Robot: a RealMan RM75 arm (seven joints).
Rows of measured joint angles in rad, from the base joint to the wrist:
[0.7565, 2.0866, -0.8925, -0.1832, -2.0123, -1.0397, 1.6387]
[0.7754, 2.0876, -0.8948, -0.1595, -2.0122, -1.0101, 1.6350]
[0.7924, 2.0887, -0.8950, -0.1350, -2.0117, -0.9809, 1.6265]
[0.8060, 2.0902, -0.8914, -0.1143, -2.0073, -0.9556, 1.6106]
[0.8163, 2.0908, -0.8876, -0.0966, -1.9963, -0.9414, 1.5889]
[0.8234, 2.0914, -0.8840, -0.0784, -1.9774, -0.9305, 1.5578]
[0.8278, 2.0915, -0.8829, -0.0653, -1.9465, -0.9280, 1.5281]
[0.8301, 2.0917, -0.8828, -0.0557, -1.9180, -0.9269, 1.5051]
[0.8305, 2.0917, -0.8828, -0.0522, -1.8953, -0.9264, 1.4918]
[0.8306, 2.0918, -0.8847, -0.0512, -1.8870, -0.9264, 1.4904]
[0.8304, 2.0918, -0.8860, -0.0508, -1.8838, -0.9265, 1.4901]
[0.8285, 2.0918, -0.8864, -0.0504, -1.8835, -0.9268, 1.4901]
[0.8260, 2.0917, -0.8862, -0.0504, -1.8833, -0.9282, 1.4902]
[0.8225, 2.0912, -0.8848, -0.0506, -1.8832, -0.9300, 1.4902]
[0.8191, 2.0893, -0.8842, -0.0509, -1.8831, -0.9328, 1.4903]
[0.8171, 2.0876, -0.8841, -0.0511, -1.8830, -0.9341, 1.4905]
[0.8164, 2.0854, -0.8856, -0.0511, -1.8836, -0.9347, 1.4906]
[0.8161, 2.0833, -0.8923, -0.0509, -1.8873, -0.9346, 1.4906]
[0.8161, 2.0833, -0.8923, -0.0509, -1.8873, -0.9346, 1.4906]
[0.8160, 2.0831, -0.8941, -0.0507, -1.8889, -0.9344, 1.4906]
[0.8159, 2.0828, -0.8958, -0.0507, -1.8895, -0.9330, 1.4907]
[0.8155, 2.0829, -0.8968, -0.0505, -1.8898, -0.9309, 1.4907]
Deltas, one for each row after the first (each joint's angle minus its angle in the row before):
[0.0189, 0.0010, -0.0023, 0.0237, 0.0001, 0.0296, -0.0037]
[0.0170, 0.0011, -0.0002, 0.0245, 0.0005, 0.0292, -0.0085]
[0.0136, 0.0015, 0.0036, 0.0207, 0.0044, 0.0253, -0.0159]
[0.0103, 0.0006, 0.0038, 0.0177, 0.0110, 0.0142, -0.0217]
[0.0071, 0.0006, 0.0036, 0.0182, 0.0189, 0.0109, -0.0311]
[0.0044, 0.0001, 0.0011, 0.0131, 0.0309, 0.0025, -0.0297]
[0.0023, 0.0002, 0.0001, 0.0096, 0.0285, 0.0011, -0.0230]
[0.0004, 0.0000, 0.0000, 0.0035, 0.0227, 0.0005, -0.0133]
[0.0001, 0.0001, -0.0019, 0.0010, 0.0083, 0.0000, -0.0014]
[-0.0002, 0.0000, -0.0013, 0.0004, 0.0032, -0.0001, -0.0003]
[-0.0019, 0.0000, -0.0004, 0.0004, 0.0003, -0.0003, 0.0000]
[-0.0025, -0.0001, 0.0002, 0.0000, 0.0002, -0.0014, 0.0001]
[-0.0035, -0.0005, 0.0014, -0.0002, 0.0001, -0.0018, 0.0000]
[-0.0034, -0.0019, 0.0006, -0.0003, 0.0001, -0.0028, 0.0001]
[-0.0020, -0.0017, 0.0001, -0.0002, 0.0001, -0.0013, 0.0002]
[-0.0007, -0.0022, -0.0015, 0.0000, -0.0006, -0.0006, 0.0001]
[-0.0003, -0.0021, -0.0067, 0.0002, -0.0037, 0.0001, 0.0000]
[0.0000, 0.0000, 0.0000, 0.0000, 0.0000, 0.0000, 0.0000]
[-0.0001, -0.0002, -0.0018, 0.0002, -0.0016, 0.0002, 0.0000]
[-0.0001, -0.0003, -0.0017, 0.0000, -0.0006, 0.0014, 0.0001]
[-0.0004, 0.0001, -0.0010, 0.0002, -0.0003, 0.0021, 0.0000]

